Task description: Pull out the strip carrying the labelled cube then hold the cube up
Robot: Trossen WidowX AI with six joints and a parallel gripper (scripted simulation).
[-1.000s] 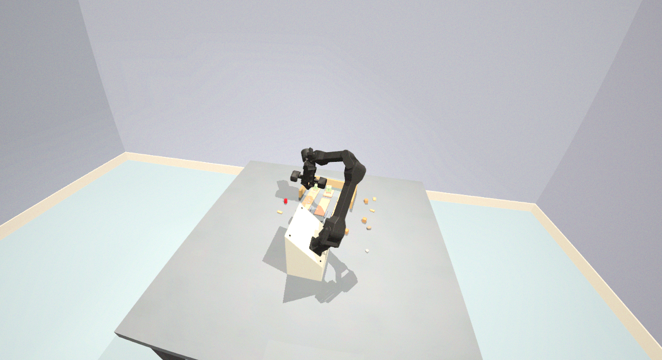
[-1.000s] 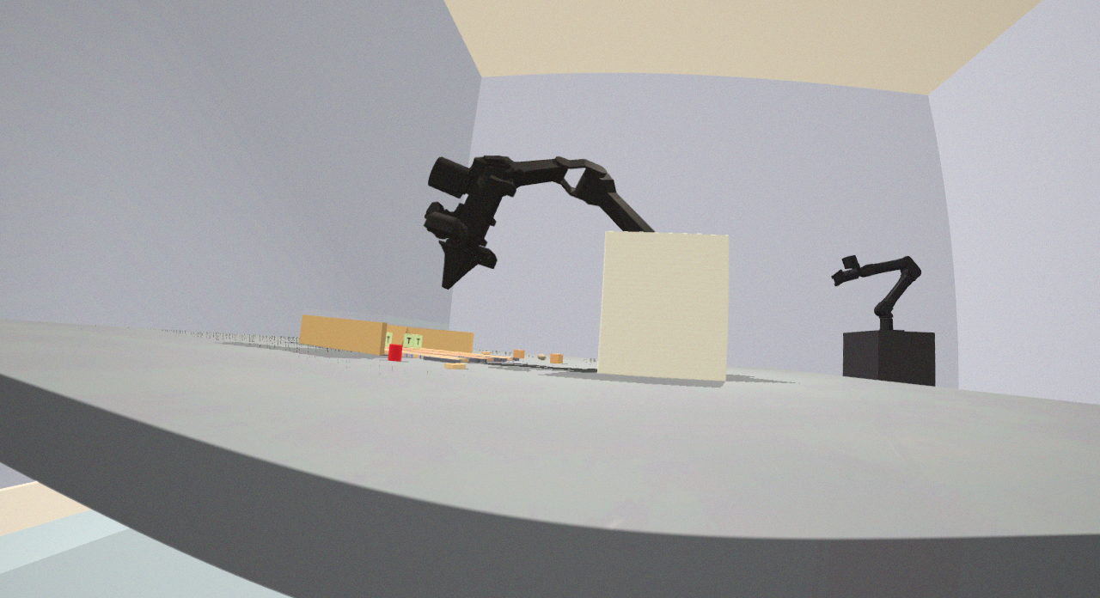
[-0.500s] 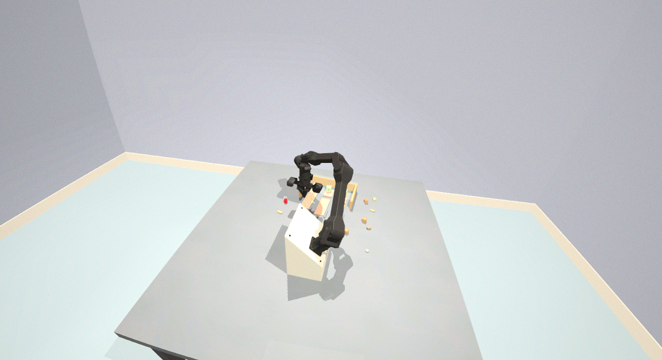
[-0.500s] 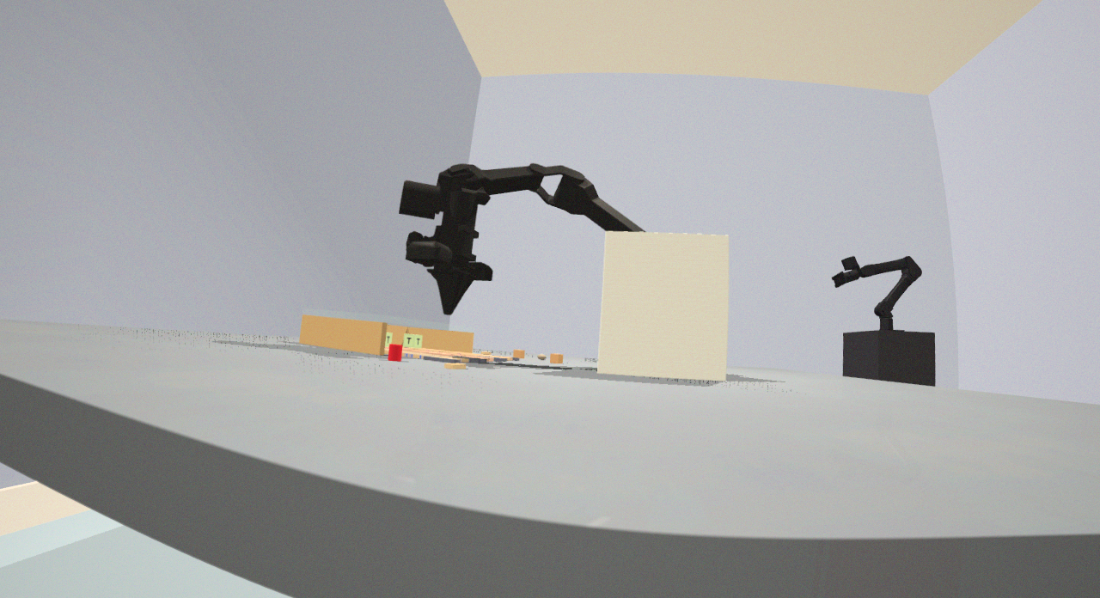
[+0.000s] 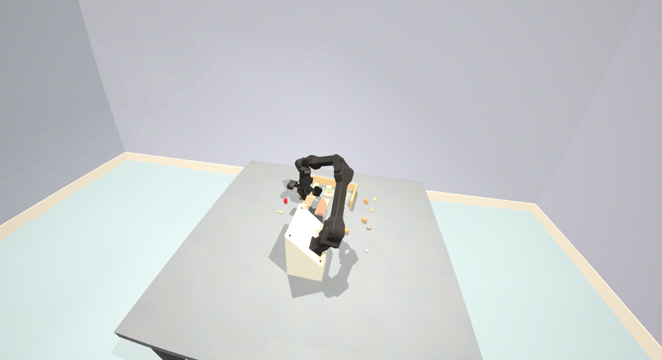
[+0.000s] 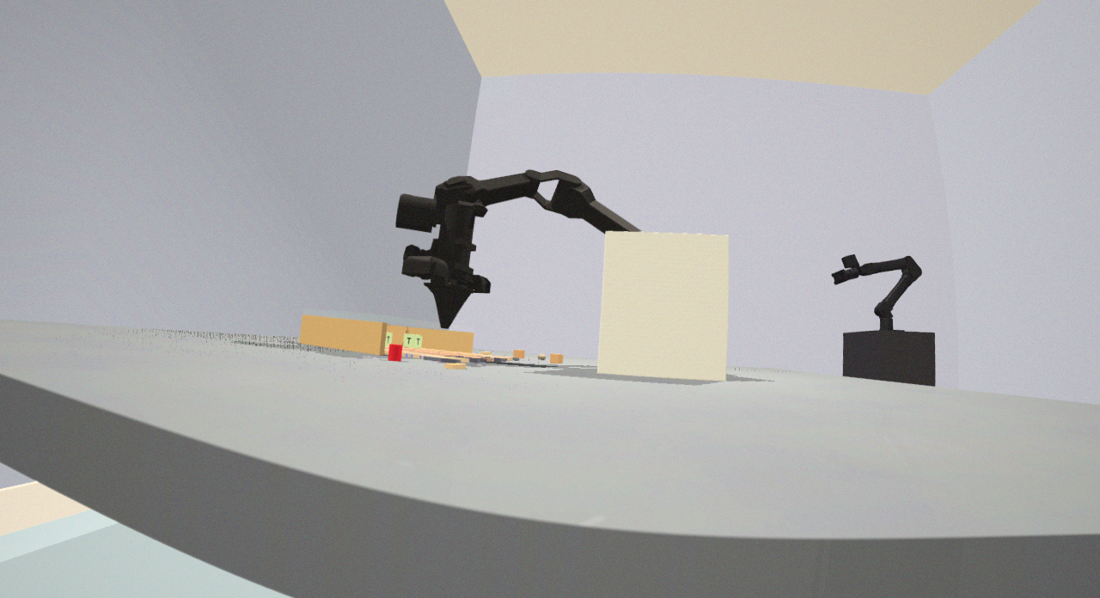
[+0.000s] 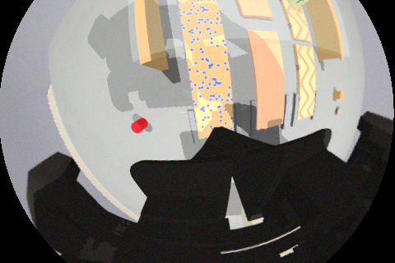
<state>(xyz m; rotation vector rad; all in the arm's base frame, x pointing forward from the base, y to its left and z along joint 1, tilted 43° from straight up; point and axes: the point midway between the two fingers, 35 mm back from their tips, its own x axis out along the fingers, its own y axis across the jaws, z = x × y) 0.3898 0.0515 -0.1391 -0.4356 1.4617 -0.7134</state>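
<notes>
My gripper tip is 12 cm to the right of the red block, 4 cm above it and 2 cm short of it.
</notes>
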